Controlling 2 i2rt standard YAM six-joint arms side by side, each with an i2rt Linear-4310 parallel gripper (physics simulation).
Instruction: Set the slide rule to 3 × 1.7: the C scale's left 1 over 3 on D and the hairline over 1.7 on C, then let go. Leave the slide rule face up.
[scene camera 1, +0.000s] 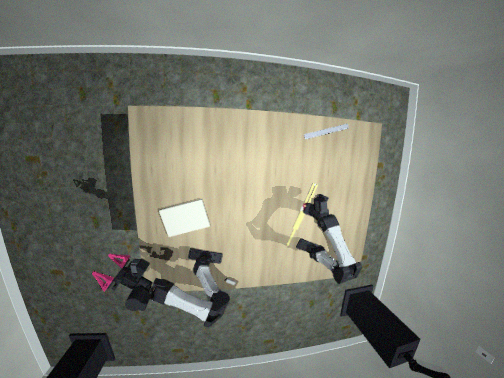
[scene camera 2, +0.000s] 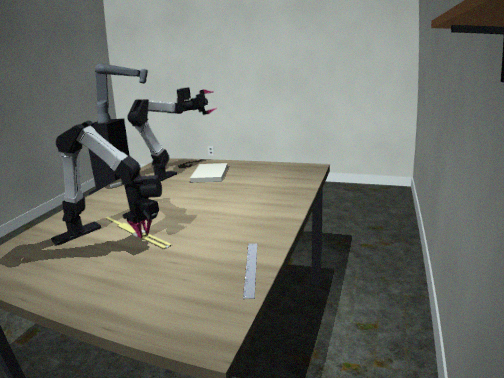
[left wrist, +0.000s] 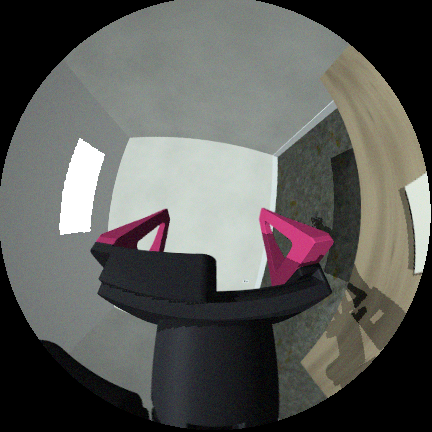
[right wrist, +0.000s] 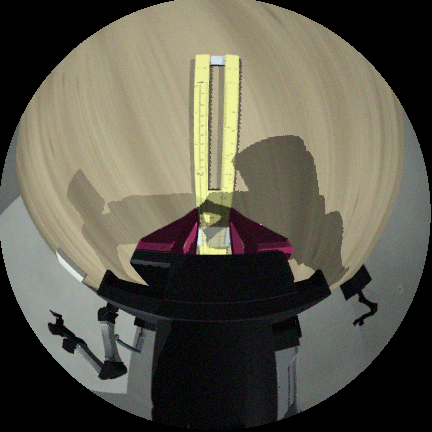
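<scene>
The yellow slide rule (scene camera 1: 297, 223) (scene camera 2: 158, 242) (right wrist: 202, 125) lies on the table with a scale side up. Its slide is pushed out at the lower-left end in scene camera 1. In the right wrist view the groove between its rails is empty from the end bracket (right wrist: 217, 60) down to the slide's end, near the fingers. My right gripper (scene camera 1: 305, 205) (scene camera 2: 141, 235) (right wrist: 213, 212) points down and is shut on the slide rule, with the clear cursor (right wrist: 214, 237) between its fingers. The scale readings are too small to tell. My left gripper (scene camera 1: 101, 265) (scene camera 2: 215, 100) (left wrist: 213, 213) is open and empty, raised away from the rule.
A white block (scene camera 1: 184, 218) (scene camera 2: 209, 172) lies on the left part of the table (scene camera 1: 225, 150) in scene camera 1. A pale ruler-like strip (scene camera 1: 326, 131) (scene camera 2: 250, 271) lies near the table's far right corner there. A small light object (scene camera 1: 230, 282) is by the left arm's base.
</scene>
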